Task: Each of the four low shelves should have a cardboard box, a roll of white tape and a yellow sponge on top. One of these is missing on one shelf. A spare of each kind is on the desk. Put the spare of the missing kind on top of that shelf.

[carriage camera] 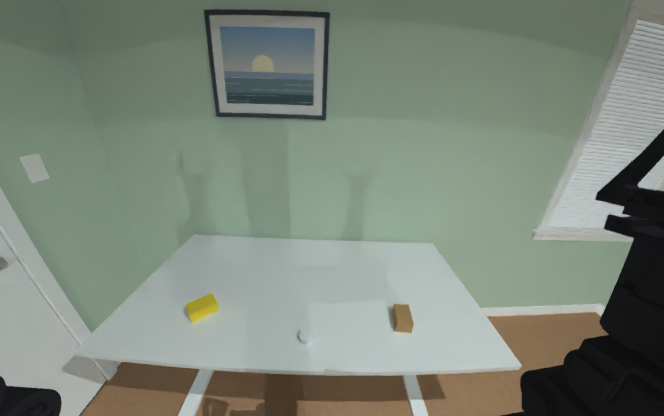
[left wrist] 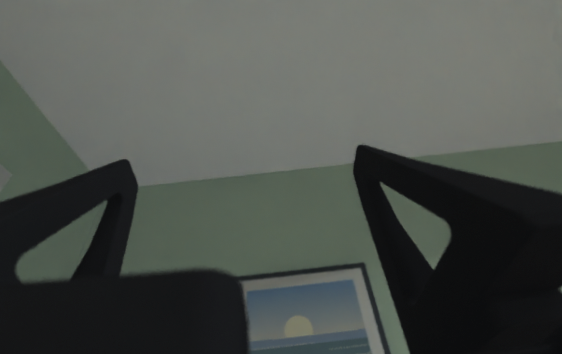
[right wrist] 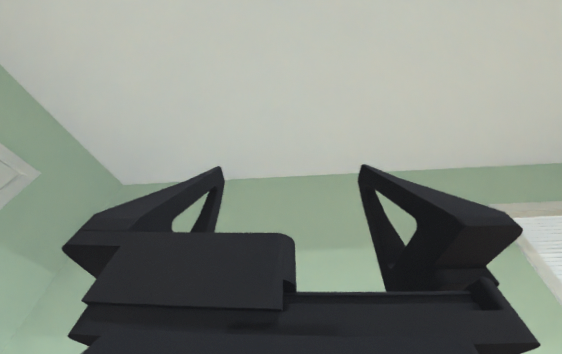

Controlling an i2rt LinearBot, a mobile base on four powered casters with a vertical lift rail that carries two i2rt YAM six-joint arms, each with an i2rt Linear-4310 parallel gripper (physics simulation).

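Places are measured from the left arm's base along level axes (x ahead, y left, z up), in centimetres.
Pixels of known places: left gripper, between the fingertips: point(left wrist: 246, 164); right gripper, between the fingertips: point(right wrist: 290, 173).
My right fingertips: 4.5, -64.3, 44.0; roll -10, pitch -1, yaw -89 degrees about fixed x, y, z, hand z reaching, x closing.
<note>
Behind a point stands the place of what it marks, as x, y, z.
A white desk point(carriage camera: 350, 270) @(77.6, -52.3, -32.4) stands against the wall in the carriage view. A yellow sponge point(carriage camera: 202, 307) @(51.4, 8.8, -27.9) lies on its left part, a roll of white tape point(carriage camera: 305, 336) @(40.6, -30.8, -30.0) near its front edge at the middle, and a brown cardboard box point(carriage camera: 403, 318) @(44.4, -67.1, -27.4) on its right part. My left gripper point(left wrist: 246, 164) @(5.2, 0.3, 43.2) is open and empty, pointing up toward the wall and ceiling. My right gripper point(right wrist: 290, 173) @(4.5, -64.3, 44.0) is open and empty, also pointing up, away from the desk things. The four low shelves do not show in these views.
A framed sunset picture point(carriage camera: 320, 65) @(106.3, -35.2, 61.1) point(left wrist: 370, 300) @(106.3, -36.7, 66.9) hangs above the desk on the green wall. A white door point(carriage camera: 30, 330) @(50.9, 89.2, -45.3) and a light switch point(carriage camera: 34, 168) @(81.8, 88.6, 17.6) are at the left. A window with blinds point(carriage camera: 612, 150) @(97.3, -210.2, 33.9) is at the right, partly behind my black right arm point(carriage camera: 630, 310) @(1.9, -61.9, 27.2).
</note>
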